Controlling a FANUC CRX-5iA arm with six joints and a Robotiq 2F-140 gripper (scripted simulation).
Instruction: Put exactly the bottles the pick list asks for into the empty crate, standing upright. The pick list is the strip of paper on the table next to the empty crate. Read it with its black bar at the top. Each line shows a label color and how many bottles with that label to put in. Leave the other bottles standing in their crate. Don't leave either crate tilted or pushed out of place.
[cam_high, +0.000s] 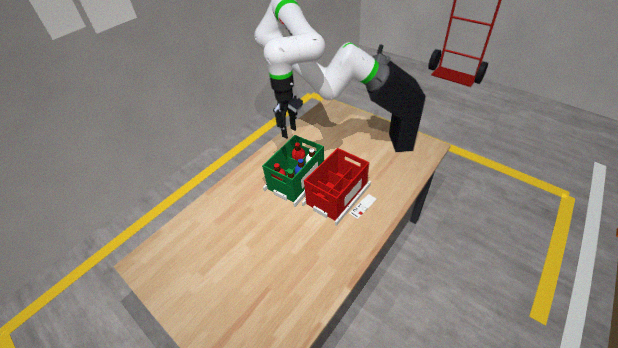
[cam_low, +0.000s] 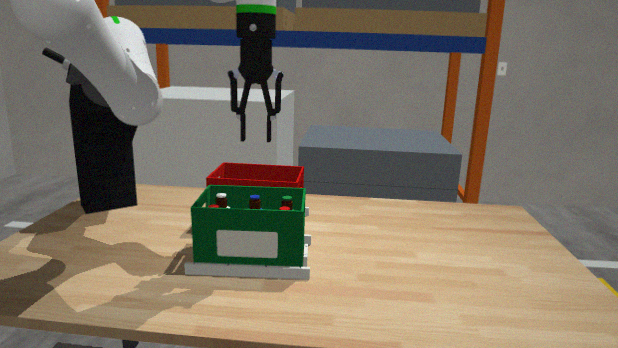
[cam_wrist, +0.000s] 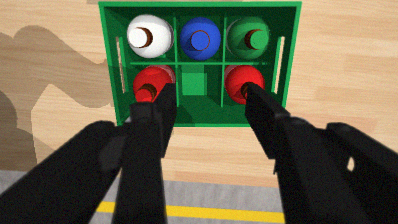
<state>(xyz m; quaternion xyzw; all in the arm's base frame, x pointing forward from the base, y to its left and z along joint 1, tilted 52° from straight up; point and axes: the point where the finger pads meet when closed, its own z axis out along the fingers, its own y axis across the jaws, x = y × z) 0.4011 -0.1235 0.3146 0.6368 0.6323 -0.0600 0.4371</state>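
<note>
The red-capped bottle is 27 cm below my hand, 11 cm behind it and 2 cm to the right of it. Also, from my hand: green crate (27 cm below, 1 cm behind); blue-label bottle (27 cm below, 4 cm to the left); white-capped bottle (27 cm below, 9 cm behind, 6 cm to the left).
</note>
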